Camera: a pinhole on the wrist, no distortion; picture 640 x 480 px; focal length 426.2 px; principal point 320.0 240.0 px. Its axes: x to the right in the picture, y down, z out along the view. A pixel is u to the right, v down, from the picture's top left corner.
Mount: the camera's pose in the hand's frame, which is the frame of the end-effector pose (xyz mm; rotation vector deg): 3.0 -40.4 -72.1 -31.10 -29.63 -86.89
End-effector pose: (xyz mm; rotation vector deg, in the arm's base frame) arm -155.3 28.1 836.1 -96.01 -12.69 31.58
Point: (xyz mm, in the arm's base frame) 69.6 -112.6 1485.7
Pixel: behind the camera
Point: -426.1 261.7 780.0
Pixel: 527.2 96.8
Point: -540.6 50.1 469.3
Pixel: 187.9 32.3
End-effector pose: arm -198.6 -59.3 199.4 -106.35 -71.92 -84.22
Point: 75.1 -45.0 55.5
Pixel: 296.6 81.0
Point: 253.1 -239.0 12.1
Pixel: 105.7 15.2
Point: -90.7 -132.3 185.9
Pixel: 99.4 121.6
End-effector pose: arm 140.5 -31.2 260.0 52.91 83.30 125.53
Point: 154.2 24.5 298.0
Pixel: 444.8 337.9
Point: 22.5 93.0 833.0
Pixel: outside the picture
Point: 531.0 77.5 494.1
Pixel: 416.4 112.6
